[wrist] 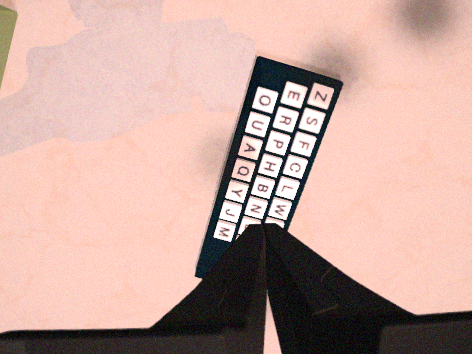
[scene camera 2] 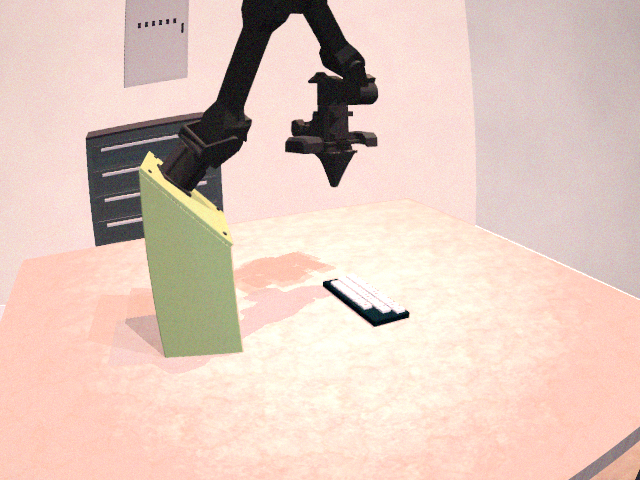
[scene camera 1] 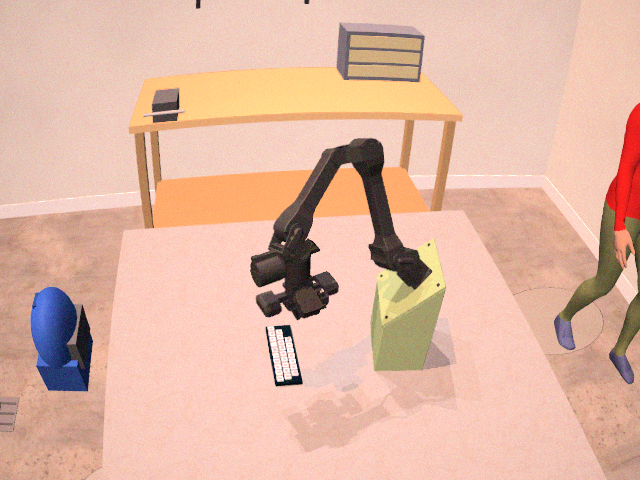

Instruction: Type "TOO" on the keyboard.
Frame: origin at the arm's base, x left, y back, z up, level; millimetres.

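Seen in the pictures: gripper, fingertip midpoint: (wrist: 262, 236) (scene camera 2: 334, 187) (scene camera 1: 297, 319); arm's base, origin of the base link: (scene camera 2: 172, 180) (scene camera 1: 418, 275).
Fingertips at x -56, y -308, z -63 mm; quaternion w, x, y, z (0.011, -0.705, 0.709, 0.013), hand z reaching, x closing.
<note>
Pixels of each thing's middle, then the offset from my fingertips to it.
- keyboard, body centre: (wrist: 260, 189) (scene camera 2: 364, 297) (scene camera 1: 283, 353) dx -69, dy -3, dz -200 mm
- O key, body centre: (wrist: 264, 99) dx +12, dy -9, dz -194 mm
The keyboard (scene camera 1: 283, 355) (scene camera 2: 369, 301) (wrist: 268, 166) is a dark slab with three rows of white letter keys, flat on the table. My gripper (scene camera 1: 309, 305) (scene camera 2: 334, 184) (wrist: 262, 236) is shut and empty, pointing down well above the table. In the wrist view its tips overlap the lower part of the keyboard, below the N and W keys. The O key (wrist: 264, 100) shows near the keyboard's upper left end. The T key does not show in the wrist view; the fingers cover that part of the keyboard.
The arm stands on a tall green pedestal (scene camera 1: 405, 333) (scene camera 2: 191, 279) beside the keyboard. A wooden workbench (scene camera 1: 258, 95) with a drawer box (scene camera 1: 385, 56) stands behind the table. A blue object (scene camera 1: 54, 330) is left of the table, and a person (scene camera 1: 591, 273) stands at the right.
</note>
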